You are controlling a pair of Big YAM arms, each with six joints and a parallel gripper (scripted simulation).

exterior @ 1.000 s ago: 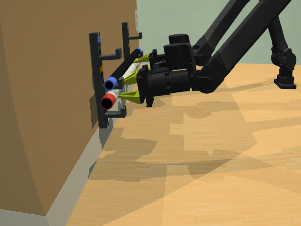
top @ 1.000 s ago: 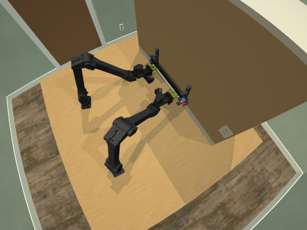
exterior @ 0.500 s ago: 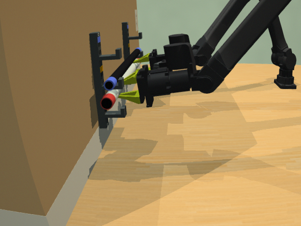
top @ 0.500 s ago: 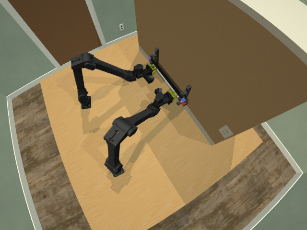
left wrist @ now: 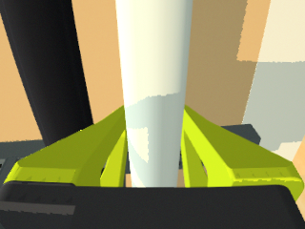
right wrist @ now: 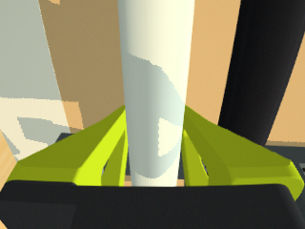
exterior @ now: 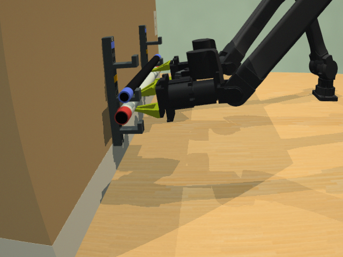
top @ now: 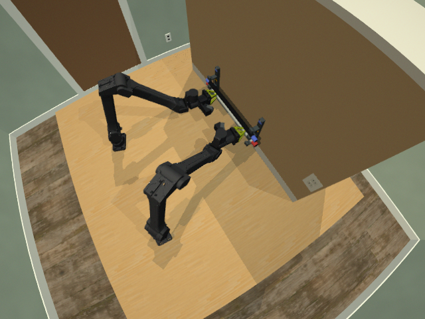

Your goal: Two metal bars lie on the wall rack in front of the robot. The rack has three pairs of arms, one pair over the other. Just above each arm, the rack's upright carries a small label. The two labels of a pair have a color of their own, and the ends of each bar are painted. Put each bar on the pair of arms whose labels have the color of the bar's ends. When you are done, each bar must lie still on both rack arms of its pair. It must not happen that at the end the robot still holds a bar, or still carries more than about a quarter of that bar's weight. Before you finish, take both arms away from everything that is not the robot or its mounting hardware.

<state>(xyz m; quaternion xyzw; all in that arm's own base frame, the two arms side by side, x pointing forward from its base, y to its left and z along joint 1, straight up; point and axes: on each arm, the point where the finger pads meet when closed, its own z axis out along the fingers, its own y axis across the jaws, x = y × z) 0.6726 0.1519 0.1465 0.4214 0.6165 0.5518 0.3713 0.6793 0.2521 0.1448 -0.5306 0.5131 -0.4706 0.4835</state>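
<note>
The grey baseboard is 120 mm to the left of my right hand, 110 mm below it and 40 mm ahead of it. From my right hand the other things lie so: brown wall 310 mm above, 190 mm ahead, 120 mm to the left; black bar 150 mm to the left, 40 mm above, 10 mm behind.
</note>
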